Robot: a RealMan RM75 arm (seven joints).
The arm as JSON. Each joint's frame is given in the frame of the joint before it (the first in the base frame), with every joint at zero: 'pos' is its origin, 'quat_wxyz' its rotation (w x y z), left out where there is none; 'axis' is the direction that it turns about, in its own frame. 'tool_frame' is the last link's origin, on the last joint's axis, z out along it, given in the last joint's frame.
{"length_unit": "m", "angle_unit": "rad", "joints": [
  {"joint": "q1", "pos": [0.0, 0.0, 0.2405], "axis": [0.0, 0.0, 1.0]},
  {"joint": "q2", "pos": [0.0, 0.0, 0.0], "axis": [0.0, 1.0, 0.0]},
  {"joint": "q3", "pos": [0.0, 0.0, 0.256], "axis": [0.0, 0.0, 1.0]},
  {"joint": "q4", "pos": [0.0, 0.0, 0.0], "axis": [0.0, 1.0, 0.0]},
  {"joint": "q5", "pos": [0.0, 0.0, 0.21], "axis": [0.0, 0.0, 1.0]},
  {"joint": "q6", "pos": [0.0, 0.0, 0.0], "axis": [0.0, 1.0, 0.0]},
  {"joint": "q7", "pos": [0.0, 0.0, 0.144], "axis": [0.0, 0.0, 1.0]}
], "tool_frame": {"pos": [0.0, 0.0, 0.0]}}
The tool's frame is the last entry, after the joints.
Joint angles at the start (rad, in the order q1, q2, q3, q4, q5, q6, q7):
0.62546, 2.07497, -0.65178, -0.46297, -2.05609, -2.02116, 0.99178
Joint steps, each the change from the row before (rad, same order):
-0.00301, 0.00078, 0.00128, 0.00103, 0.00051, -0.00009, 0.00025
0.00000, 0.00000, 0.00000, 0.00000, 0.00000, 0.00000, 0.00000
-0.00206, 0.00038, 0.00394, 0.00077, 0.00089, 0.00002, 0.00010
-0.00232, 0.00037, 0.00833, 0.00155, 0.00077, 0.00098, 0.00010
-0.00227, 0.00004, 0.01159, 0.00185, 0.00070, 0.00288, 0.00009
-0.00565, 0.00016, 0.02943, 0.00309, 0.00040, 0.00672, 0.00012
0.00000, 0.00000, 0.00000, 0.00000, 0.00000, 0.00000, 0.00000
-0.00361, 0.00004, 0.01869, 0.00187, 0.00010, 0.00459, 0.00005
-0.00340, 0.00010, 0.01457, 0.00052, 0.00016, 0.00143, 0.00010
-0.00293, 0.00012, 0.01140, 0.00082, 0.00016, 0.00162, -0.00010
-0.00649, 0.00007, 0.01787, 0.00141, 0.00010, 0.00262, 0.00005
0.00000, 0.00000, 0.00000, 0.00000, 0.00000, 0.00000, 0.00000
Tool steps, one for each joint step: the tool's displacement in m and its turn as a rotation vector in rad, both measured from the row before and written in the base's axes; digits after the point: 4 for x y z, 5 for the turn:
0.0006, -0.0007, -0.0002, -0.00018, 0.00219, -0.00437
0.0000, 0.0000, 0.0000, 0.00000, 0.00000, 0.00000
0.0004, -0.0002, 0.0002, 0.00254, 0.00335, -0.00456
0.0006, 0.0001, 0.0004, 0.00566, 0.00528, -0.00782
0.0008, 0.0006, 0.0006, 0.00913, 0.00563, -0.01046
0.0021, 0.0014, 0.0017, 0.02307, 0.01281, -0.02513
0.0000, 0.0000, 0.0000, 0.00000, 0.00000, 0.00000
0.0014, 0.0009, 0.0011, 0.01483, 0.00770, -0.01611
0.0012, 0.0004, 0.0011, 0.01093, 0.00687, -0.01159
0.0010, 0.0003, 0.0008, 0.00868, 0.00535, -0.00970
0.0022, 0.0000, 0.0013, 0.01340, 0.00814, -0.01734
0.0000, 0.0000, 0.0000, 0.00000, 0.00000, 0.00000

